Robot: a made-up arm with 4 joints.
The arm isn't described. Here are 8 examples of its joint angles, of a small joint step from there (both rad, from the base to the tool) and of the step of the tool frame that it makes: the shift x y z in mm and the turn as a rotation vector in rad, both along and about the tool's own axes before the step.
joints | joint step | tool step
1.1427 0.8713 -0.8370 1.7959 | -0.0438 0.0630 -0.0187 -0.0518 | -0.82 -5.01 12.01 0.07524 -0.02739 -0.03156
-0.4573 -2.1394 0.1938 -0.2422 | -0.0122 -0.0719 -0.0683 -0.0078 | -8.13 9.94 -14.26 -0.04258 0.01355 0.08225
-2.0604 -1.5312 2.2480 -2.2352 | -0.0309 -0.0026 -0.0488 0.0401 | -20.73 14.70 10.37 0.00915 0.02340 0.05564
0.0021 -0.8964 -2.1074 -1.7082 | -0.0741 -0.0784 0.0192 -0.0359 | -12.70 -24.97 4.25 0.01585 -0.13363 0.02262
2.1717 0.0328 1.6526 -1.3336 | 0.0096 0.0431 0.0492 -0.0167 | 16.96 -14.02 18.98 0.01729 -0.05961 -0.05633
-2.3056 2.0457 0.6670 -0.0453 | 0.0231 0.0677 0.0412 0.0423 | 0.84 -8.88 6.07 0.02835 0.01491 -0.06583
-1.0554 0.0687 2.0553 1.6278 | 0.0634 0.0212 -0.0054 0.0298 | -32.42 -46.69 -11.36 -0.00951 0.00868 0.05727
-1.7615 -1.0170 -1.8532 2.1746 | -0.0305 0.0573 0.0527 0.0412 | -0.72 -21.63 -6.23 -0.05277 0.09017 0.00624
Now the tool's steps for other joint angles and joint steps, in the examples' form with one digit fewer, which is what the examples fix.
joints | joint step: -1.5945 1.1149 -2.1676 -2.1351 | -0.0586 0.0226 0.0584 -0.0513
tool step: -13.9 -31.6 -8.8 -0.0454 -0.0038 -0.0095
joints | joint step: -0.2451 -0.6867 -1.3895 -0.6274 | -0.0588 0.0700 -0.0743 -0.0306
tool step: -26.2 -13.1 -22.1 -0.0817 0.0439 0.0927
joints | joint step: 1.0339 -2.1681 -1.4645 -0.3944 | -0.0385 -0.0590 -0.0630 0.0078
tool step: -12.0 -3.6 -6.3 -0.0238 -0.0487 0.0482
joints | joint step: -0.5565 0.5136 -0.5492 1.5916 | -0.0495 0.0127 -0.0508 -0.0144
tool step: 7.2 10.7 0.6 0.0253 -0.0281 -0.0934
